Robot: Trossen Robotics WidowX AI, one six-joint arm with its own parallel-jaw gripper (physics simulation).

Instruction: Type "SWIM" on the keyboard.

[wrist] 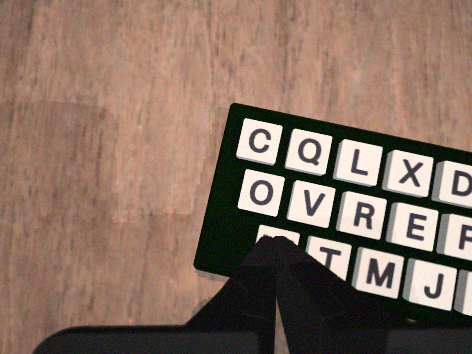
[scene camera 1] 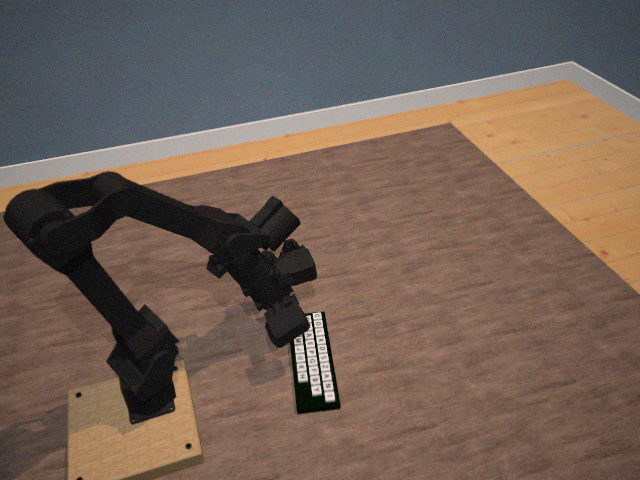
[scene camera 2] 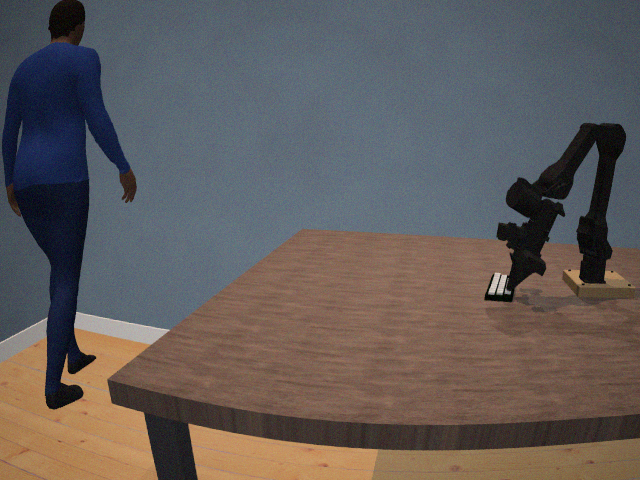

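Pixels of known places: gripper, fingertip midpoint: [wrist: 272, 248] [scene camera 2: 507, 290]; arm's base, origin of the base link: [scene camera 1: 150, 400] [scene camera 2: 592, 280].
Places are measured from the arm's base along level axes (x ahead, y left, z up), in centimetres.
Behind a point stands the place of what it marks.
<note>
The dark green keyboard [scene camera 1: 309, 403] {x 22.3, y -8.2, z -1.5 cm} [scene camera 2: 498, 298] {x 27.9, y 9.8, z -2.0 cm} [wrist: 220, 220] {x 26.4, y 9.5, z -1.5 cm} has white letter keys in three rows. My gripper [scene camera 2: 510, 289] {x 25.4, y 7.6, z -0.8 cm} [wrist: 272, 248] {x 25.4, y 7.6, z -0.8 cm} is shut and empty, its tips at the first key [wrist: 280, 231] {x 26.0, y 7.3, z -1.0 cm} of the row nearest the gripper, left of the T key [wrist: 332, 257] {x 25.1, y 5.5, z -1.0 cm} in the wrist view. The tips cover most of that key's letter. I cannot tell whether they touch or press it. The M key [wrist: 378, 273] {x 24.5, y 3.9, z -1.0 cm} is two keys to the right. In scene camera 1 the S key [scene camera 1: 323, 357] {x 27.2, y -1.1, z -1.0 cm} and I key [scene camera 1: 329, 396] {x 25.4, y -8.5, z -1.0 cm} show in the outer row; the gripper body hides the fingertips.
The arm's wooden base plate [scene camera 1: 155, 454] {x -0.5, y -9.2, z 0.0 cm} [scene camera 2: 573, 285] {x 5.8, y 0.8, z -1.2 cm} stands on the brown table [scene camera 1: 439, 310] {x 50.3, y 2.6, z -2.6 cm} [scene camera 2: 336, 335] {x 58.9, y 32.9, z -2.6 cm}, on the gripper's side of the keyboard. A person in blue [scene camera 2: 56, 113] stands beyond the table's far left corner in scene camera 2.
</note>
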